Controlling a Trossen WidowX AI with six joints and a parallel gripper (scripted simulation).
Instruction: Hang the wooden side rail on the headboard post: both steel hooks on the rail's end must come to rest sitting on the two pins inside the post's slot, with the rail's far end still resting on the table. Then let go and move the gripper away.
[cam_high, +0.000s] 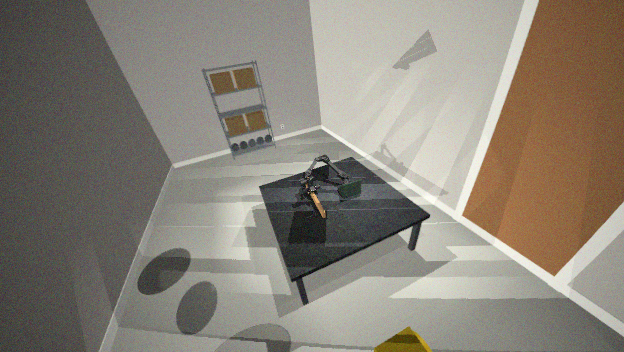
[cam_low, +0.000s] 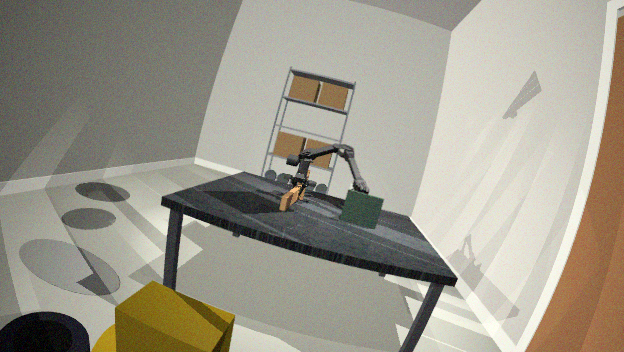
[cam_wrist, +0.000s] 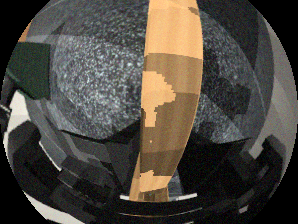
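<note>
My gripper tip is 100 mm to the left of the wooden post and 50 mm below it.
</note>
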